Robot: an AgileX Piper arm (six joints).
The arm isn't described. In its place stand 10 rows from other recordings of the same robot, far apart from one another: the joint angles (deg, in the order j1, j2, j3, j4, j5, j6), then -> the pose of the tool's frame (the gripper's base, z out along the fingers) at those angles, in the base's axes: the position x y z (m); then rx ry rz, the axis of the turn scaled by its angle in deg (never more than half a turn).
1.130 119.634 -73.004 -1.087 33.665 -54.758 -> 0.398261 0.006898 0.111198 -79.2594 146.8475 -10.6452
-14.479 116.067 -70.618 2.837 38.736 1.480 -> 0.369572 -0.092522 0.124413 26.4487 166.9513 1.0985
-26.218 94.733 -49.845 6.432 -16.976 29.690 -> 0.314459 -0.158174 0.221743 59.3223 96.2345 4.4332
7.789 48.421 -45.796 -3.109 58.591 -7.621 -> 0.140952 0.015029 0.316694 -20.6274 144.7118 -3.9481
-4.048 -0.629 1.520 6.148 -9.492 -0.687 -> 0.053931 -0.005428 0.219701 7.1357 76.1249 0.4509
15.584 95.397 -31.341 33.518 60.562 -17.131 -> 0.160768 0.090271 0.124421 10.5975 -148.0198 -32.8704
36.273 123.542 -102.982 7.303 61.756 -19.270 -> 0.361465 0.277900 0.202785 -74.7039 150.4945 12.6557
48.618 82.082 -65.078 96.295 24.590 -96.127 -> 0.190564 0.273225 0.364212 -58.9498 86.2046 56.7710
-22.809 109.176 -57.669 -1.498 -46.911 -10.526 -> 0.377448 -0.156850 0.210879 8.0254 90.2949 -26.1300
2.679 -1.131 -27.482 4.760 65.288 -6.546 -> -0.009472 0.006424 0.265589 -10.2207 121.1066 3.4758
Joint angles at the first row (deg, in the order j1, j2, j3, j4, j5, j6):
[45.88, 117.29, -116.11, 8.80, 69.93, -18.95]
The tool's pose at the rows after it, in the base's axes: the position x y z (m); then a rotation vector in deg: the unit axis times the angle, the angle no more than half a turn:
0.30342 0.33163 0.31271 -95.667 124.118 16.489
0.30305 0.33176 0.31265 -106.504 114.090 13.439
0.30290 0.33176 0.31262 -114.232 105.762 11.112
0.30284 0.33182 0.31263 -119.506 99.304 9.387
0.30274 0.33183 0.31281 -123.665 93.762 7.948
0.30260 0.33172 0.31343 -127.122 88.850 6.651
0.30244 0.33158 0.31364 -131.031 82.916 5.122
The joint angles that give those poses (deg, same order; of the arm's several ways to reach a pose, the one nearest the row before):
[45.88, 117.29, -116.11, 8.80, 69.93, -30.65]
[45.92, 117.29, -116.11, 8.80, 70.03, -41.41]
[45.92, 117.29, -116.11, 8.87, 70.11, -49.76]
[45.92, 117.29, -116.11, 8.93, 70.10, -55.91]
[45.92, 117.29, -116.15, 8.98, 70.17, -61.02]
[45.92, 117.29, -116.30, 8.98, 70.37, -65.43]
[45.92, 117.29, -116.36, 8.98, 70.54, -70.66]

